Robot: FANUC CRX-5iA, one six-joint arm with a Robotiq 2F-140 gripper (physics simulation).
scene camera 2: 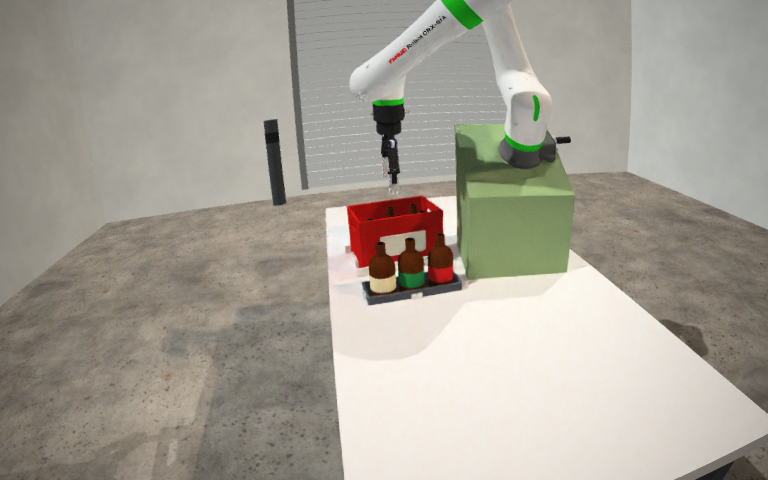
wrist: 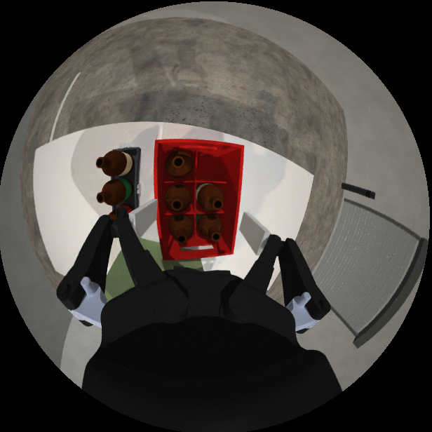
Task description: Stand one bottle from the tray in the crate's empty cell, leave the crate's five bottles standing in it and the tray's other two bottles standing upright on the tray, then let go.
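Places are measured from the arm's base along level axes (x back, y right, z up), in centimetres.
Pixels of known places: gripper, fingertip midpoint: (scene camera 2: 390, 184); arm's base at its link origin: (scene camera 2: 520, 153).
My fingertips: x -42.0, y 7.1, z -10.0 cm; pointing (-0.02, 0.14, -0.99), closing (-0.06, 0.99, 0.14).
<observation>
For each thing: its top centre in the pictures, then the offset to it from my fingertips. "pt": a spot on its surface instead. Level surfaces: height alone.
- red crate at its top centre: (scene camera 2: 393, 208) dx +0.6, dy +1.2, dz -8.2 cm
- dark tray at a spot on its surface: (scene camera 2: 390, 297) pt dx -4.2, dy -28.9, dz -24.2 cm
- cream-label at its top centre: (scene camera 2: 380, 243) dx -5.7, dy -24.2, dz -9.8 cm
- green-label at its top centre: (scene camera 2: 409, 239) dx +2.6, dy -23.1, dz -9.8 cm
- red-label at its top centre: (scene camera 2: 440, 234) dx +11.4, dy -21.6, dz -9.8 cm
- white table at its surface level: dz -25.8 cm
The red crate (scene camera 2: 368, 237) (wrist: 239, 195) stands on the table. Its empty cell (wrist: 218, 165) is at the upper right in the wrist view; five brown bottles stand in the other cells. The dark tray (scene camera 2: 390, 297) (wrist: 134, 154) is beside the crate, nearer the scene camera. On it stand three upright brown bottles: cream-label (scene camera 2: 382, 271) (wrist: 116, 163), green-label (scene camera 2: 411, 266) (wrist: 115, 192) and red-label (scene camera 2: 440, 263), the last mostly hidden behind a finger in the wrist view. My gripper (scene camera 2: 393, 189) (wrist: 199, 214) is open and empty, pointing down above the crate.
The green pedestal (scene camera 2: 515, 237) (wrist: 142, 265) carries the robot's base and stands right of the crate and tray in the scene view. The white table (scene camera 2: 481, 384) (wrist: 60, 185) extends toward the scene camera. A dark post (scene camera 2: 274, 164) (wrist: 358, 190) stands beyond the table.
</observation>
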